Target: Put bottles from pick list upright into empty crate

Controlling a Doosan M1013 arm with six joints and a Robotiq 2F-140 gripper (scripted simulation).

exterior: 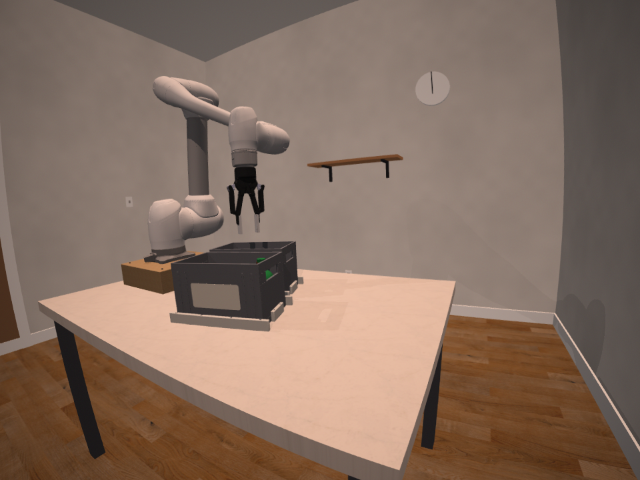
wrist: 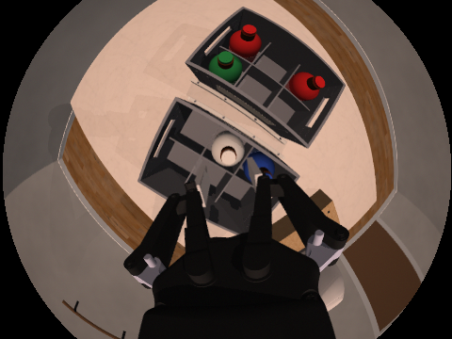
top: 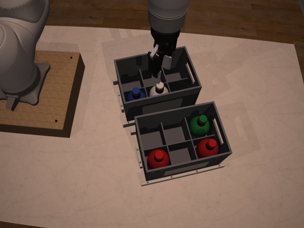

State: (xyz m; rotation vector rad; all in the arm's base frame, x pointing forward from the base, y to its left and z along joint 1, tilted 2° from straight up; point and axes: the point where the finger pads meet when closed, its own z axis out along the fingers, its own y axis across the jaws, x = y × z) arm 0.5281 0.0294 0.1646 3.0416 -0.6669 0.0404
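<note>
Right now my hand is 17 cm above the green bottle, 16 cm short of it and 11 cm to the left of it. Also, from my hand: blue bottle: 17 cm below, 8 cm behind, 4 cm to the right; then pick list: 25 cm below, 17 cm to the left, 8 cm behind; then white bottle: 17 cm below.
</note>
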